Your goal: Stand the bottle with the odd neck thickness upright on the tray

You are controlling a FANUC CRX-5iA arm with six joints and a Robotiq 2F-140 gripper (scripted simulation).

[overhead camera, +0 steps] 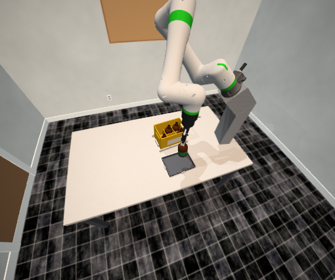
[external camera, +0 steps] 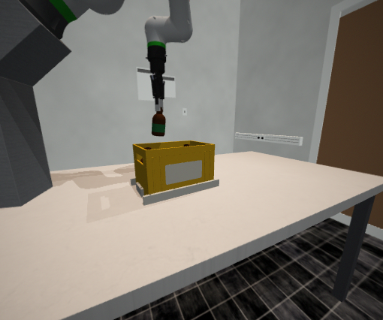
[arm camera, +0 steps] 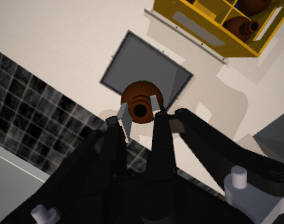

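Right now the brown bottle is 8 cm below my hand. Round my hand: crate (13 cm behind, 27 cm to the right, 27 cm below); then dark grey tray (1 cm behind, 1 cm to the right, 34 cm below).
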